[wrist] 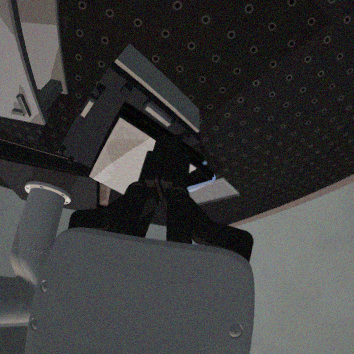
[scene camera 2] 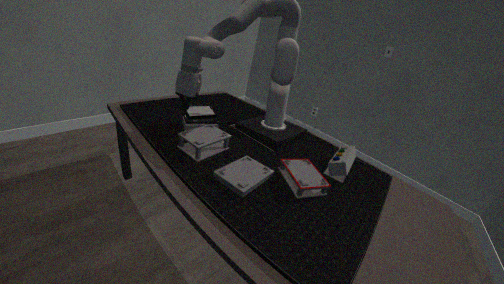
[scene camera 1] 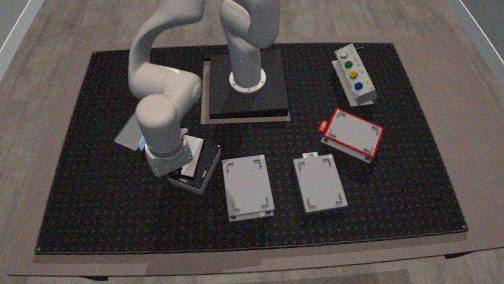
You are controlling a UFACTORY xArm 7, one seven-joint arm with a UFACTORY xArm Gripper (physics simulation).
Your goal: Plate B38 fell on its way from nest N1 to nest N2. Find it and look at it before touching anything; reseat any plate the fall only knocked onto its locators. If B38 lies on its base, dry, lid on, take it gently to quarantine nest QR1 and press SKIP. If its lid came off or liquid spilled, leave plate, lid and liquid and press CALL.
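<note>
A dark plate with a pale panel on top sits on the leftmost nest. It looks skewed on the nest. Behind it a flat grey sheet, like a lid, lies on the mat. A small blue patch shows at the sheet's edge. My gripper is shut and empty, low at the plate's left end. In scene camera 1 the wrist hides it. The red-rimmed nest QR1 is bare.
Two bare grey nests stand in the middle; in scene camera 2 one is raised on posts and one sits low. A button box stands at the back right. The arm's base is at the back centre.
</note>
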